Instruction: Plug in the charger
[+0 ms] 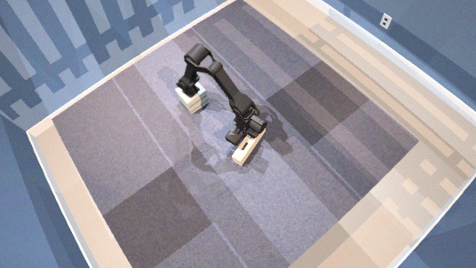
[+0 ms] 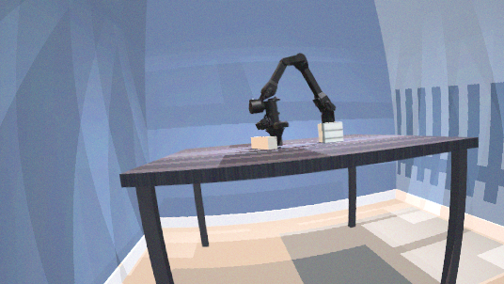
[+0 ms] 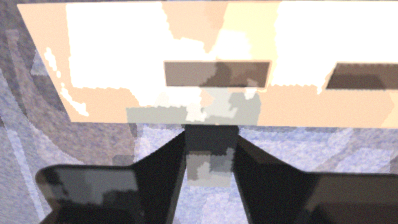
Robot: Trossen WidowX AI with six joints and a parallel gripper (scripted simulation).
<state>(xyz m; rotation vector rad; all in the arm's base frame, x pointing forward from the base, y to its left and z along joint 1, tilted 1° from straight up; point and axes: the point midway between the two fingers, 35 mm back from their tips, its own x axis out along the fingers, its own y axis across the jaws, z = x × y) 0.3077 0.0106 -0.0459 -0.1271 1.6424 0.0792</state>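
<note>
The dark two-prong charger is 20 mm ahead of my gripper tip and 10 mm above it.
</note>
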